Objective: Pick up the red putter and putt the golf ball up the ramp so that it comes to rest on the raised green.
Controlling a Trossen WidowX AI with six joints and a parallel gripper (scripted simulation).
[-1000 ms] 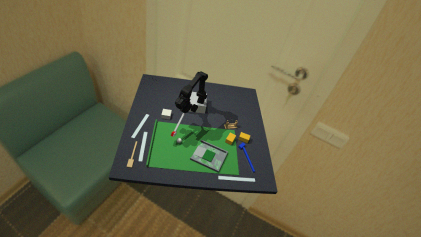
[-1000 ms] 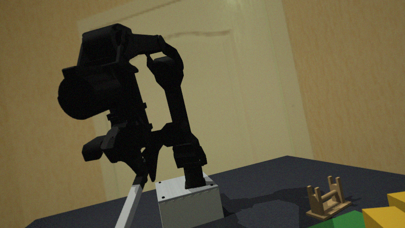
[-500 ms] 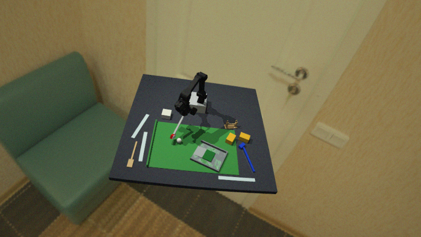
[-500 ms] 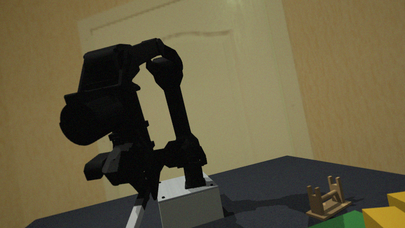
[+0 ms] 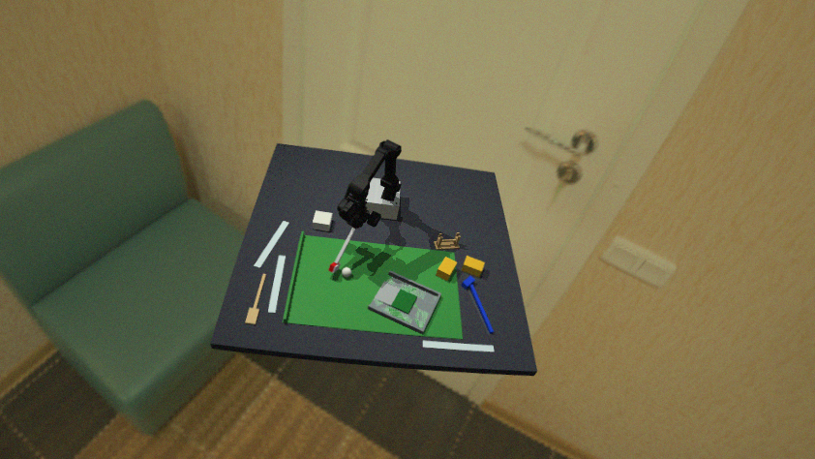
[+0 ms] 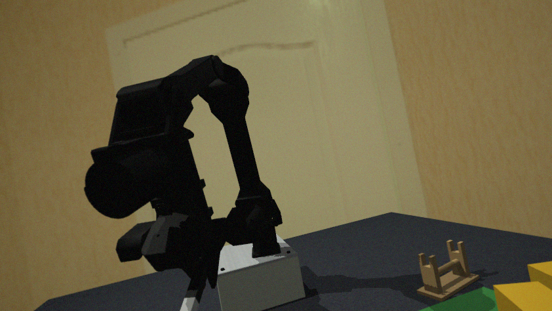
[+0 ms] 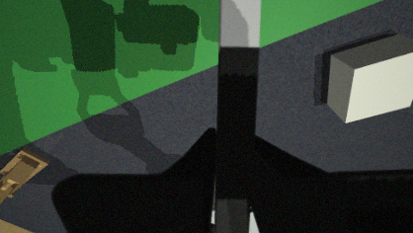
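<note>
Now: the red putter 110 mm ahead of my gripper tip, 40 mm below it and 20 mm to the right of it. From my gripper tip the other things lie so: white cube: 190 mm to the right, 120 mm below, 60 mm behind; then white golf ball: 200 mm ahead, 120 mm below, 10 mm to the left; then green mat: 200 mm ahead, 150 mm to the left, 140 mm below.
</note>
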